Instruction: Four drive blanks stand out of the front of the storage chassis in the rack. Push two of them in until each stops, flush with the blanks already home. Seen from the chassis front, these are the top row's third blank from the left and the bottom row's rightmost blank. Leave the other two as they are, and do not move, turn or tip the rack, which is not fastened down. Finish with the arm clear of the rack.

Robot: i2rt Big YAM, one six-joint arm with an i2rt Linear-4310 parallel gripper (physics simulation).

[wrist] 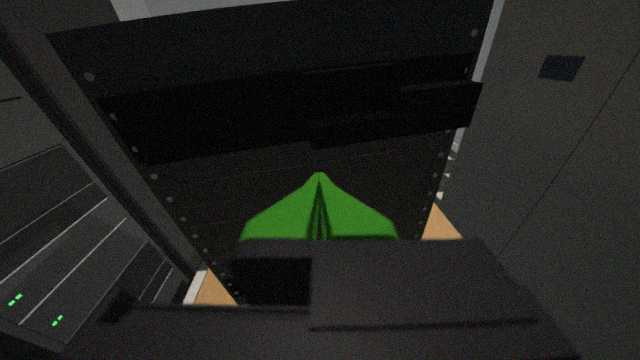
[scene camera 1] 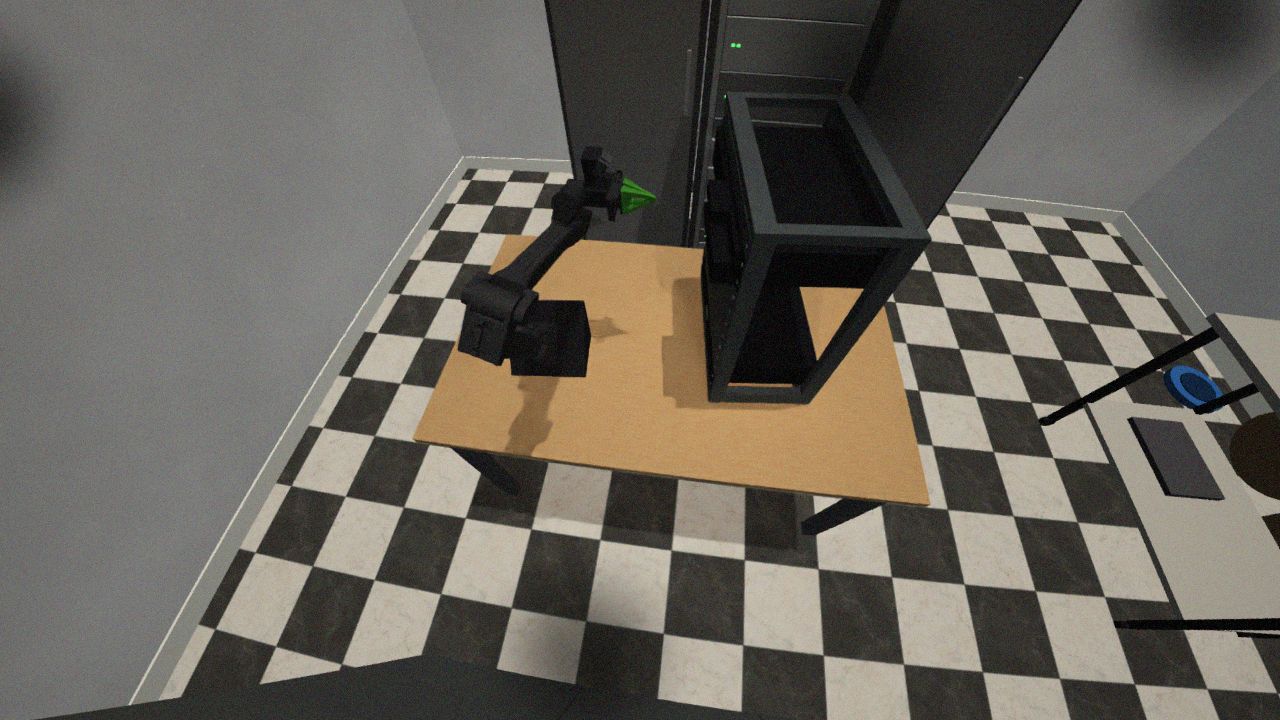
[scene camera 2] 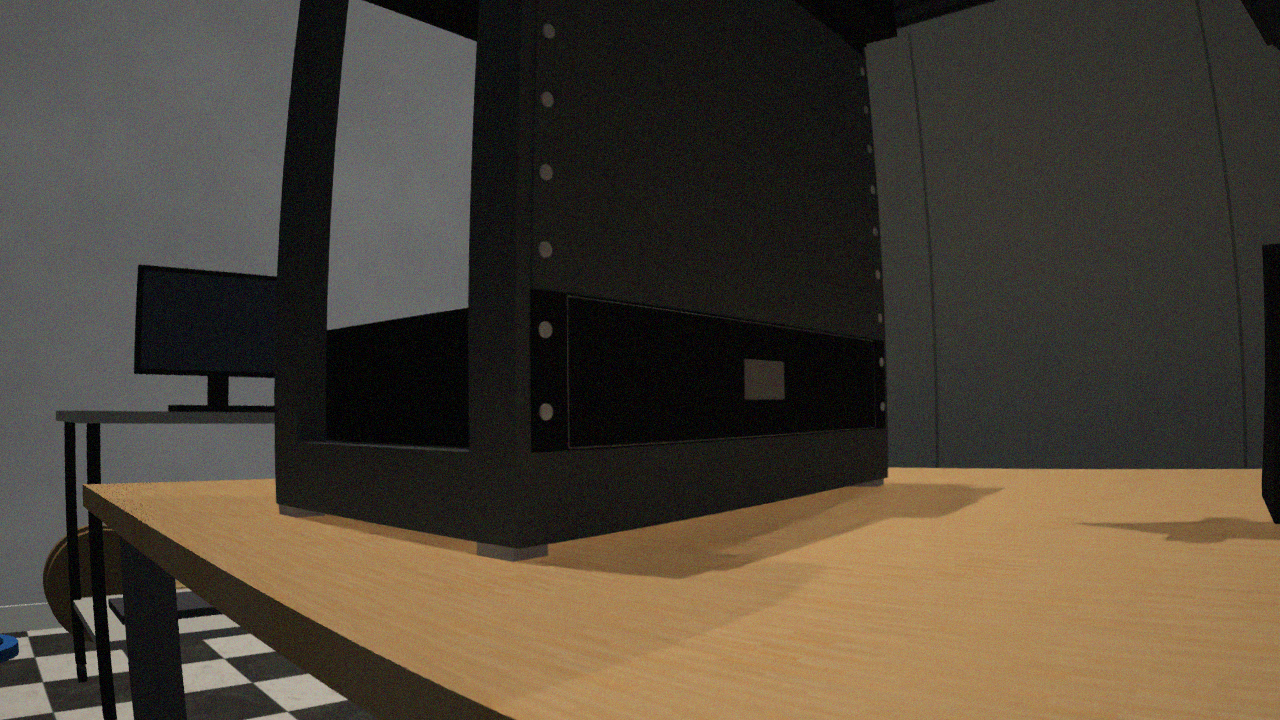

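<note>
The open-framed rack stands upright on the table. The dark storage chassis spans its upper front in the wrist view. A blank block stands out at the chassis's right end, and dark blank surfaces also stand out right of centre. Darkness hides the seams, so I cannot tell each blank's row or depth. Protruding blanks also show from above in scene camera 1. My gripper is shut and empty, its green fingertips pointing at the rack front with a gap between.
A lower panel with a pale label fills the rack's bottom front. The wooden table carries the arm base and rack. A tall dark cabinet stands behind. A shelf with a blue ring stands at the right.
</note>
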